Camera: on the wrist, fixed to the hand. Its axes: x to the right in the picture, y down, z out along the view.
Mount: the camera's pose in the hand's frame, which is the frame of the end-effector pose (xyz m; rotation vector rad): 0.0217 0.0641 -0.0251 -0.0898 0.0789 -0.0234
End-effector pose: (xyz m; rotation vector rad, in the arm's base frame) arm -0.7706 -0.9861 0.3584 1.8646 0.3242 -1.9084
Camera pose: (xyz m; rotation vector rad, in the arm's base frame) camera -0.7180 -1.0335 0.3446 1.8877 0.4514 -1.8077
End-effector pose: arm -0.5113 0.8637 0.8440 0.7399 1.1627 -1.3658
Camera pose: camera -0.4577 0.8877 0.8021 0.7231 1.2900 -1.3047
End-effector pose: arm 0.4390 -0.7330 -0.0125 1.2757 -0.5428 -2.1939
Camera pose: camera 0.4682 -0.7981 -0.0013 1.3207 -0.3959 -2.1514
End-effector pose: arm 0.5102 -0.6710 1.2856 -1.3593 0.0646 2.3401
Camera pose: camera 0.4967 -0.7280 1.2434 -1.4872 -0.0331 2.2945
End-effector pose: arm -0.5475 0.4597 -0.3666 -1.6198 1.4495 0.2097
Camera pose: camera -0.6067 0.4344 -0.3992 -1.7339 1.4986 0.2020
